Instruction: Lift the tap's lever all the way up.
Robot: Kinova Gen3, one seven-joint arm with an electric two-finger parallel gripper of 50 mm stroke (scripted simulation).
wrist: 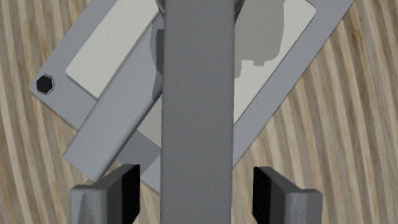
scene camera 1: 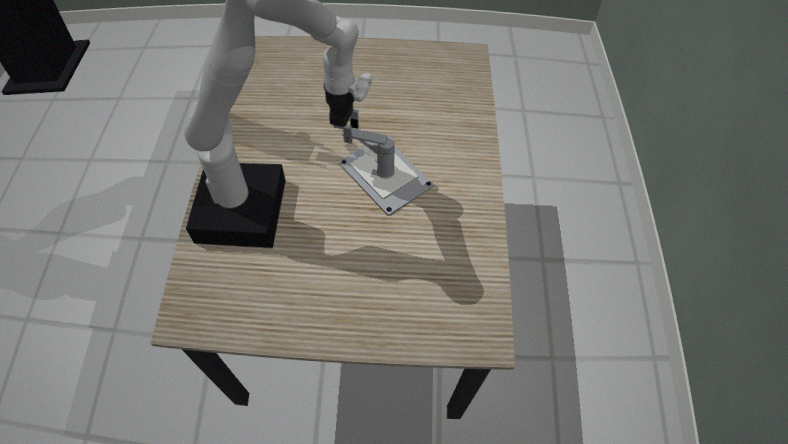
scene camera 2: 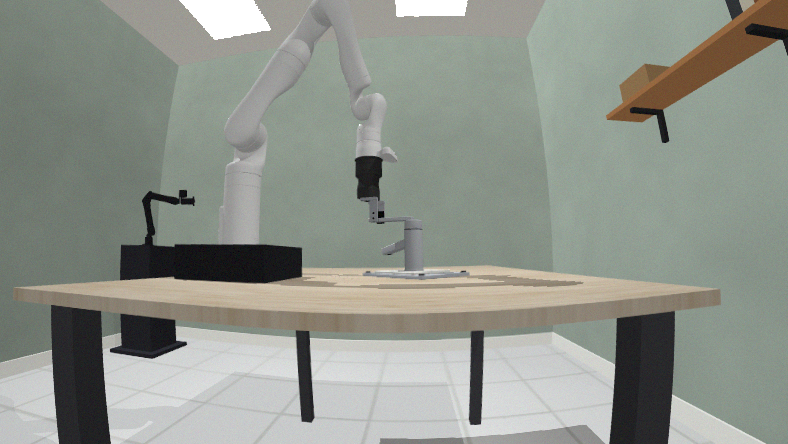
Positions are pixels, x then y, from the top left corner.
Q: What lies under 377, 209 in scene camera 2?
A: My gripper.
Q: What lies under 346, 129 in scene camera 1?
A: My gripper.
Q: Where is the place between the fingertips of my gripper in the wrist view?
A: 196, 190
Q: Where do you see a lever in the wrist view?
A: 197, 124
